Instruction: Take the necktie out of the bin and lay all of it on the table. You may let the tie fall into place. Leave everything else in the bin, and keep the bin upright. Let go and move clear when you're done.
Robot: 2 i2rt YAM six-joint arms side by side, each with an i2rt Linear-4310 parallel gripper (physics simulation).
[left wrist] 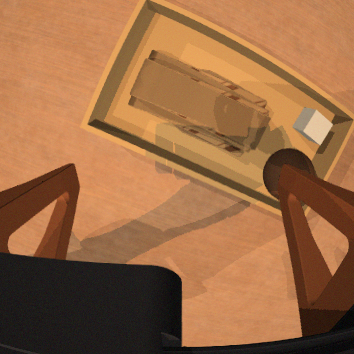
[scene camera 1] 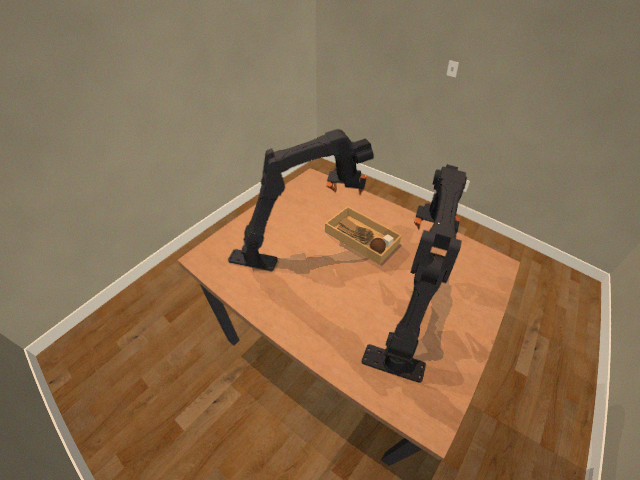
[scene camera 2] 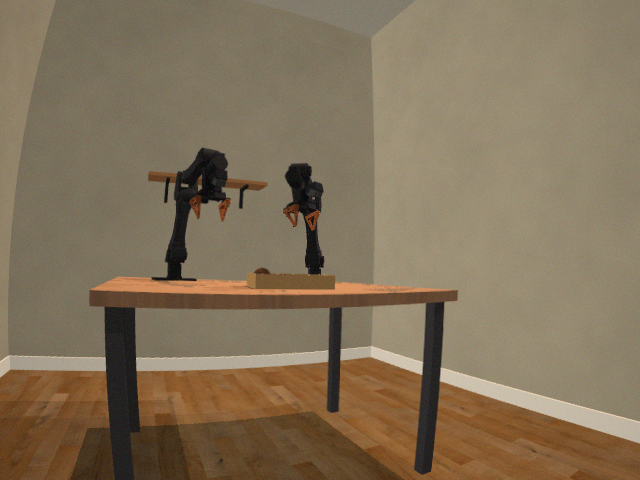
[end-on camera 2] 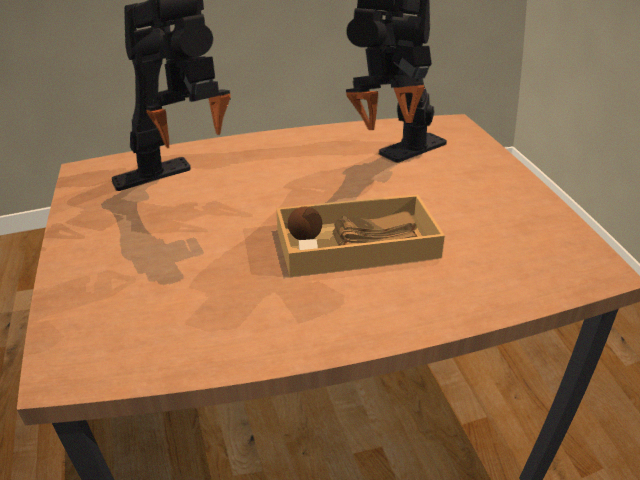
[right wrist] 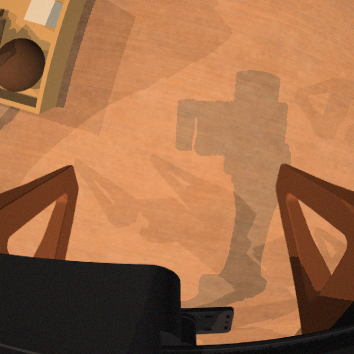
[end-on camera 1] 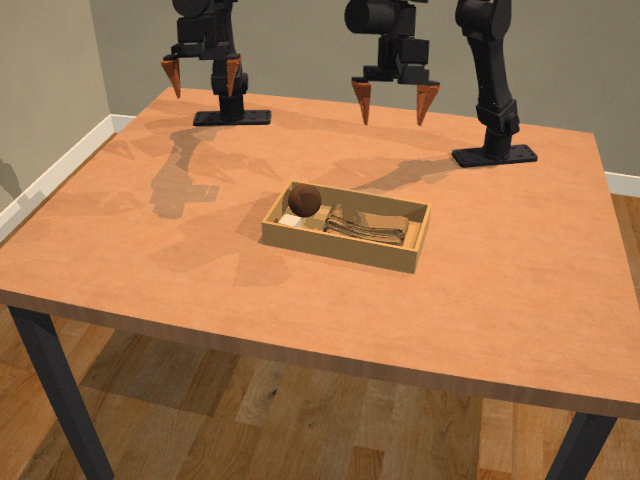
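The necktie point(scene camera 1: 361, 233) point(end-on camera 1: 367, 227) point(end-on camera 2: 377, 229) point(left wrist: 195, 100) is a brown folded stack lying inside the bin. The bin point(scene camera 1: 354, 244) point(scene camera 2: 297, 281) point(end-on camera 1: 338, 250) point(end-on camera 2: 367, 259) point(left wrist: 107, 75) point(right wrist: 54, 75) is a shallow, yellowish open box standing upright on the table. My left gripper point(scene camera 1: 346, 190) point(scene camera 2: 303, 227) point(end-on camera 1: 393, 124) point(end-on camera 2: 390, 125) point(left wrist: 178, 174) is open and empty, high above the table near the bin; in the left wrist view the bin lies ahead of its fingers. My right gripper point(scene camera 2: 210, 220) point(end-on camera 1: 204, 96) point(end-on camera 2: 192, 140) point(right wrist: 176, 175) is open and empty, high above the table, to the side of the bin's ball end.
A dark brown ball point(scene camera 1: 378, 244) point(end-on camera 1: 305, 200) point(end-on camera 2: 305, 223) point(left wrist: 280, 170) point(right wrist: 22, 65) and a small white block point(scene camera 1: 387, 239) point(end-on camera 1: 290, 220) point(end-on camera 2: 308, 244) point(left wrist: 313, 125) point(right wrist: 44, 11) lie in the bin at the end away from the necktie. The table point(end-on camera 1: 206, 304) point(end-on camera 2: 180, 356) carries both arm bases.
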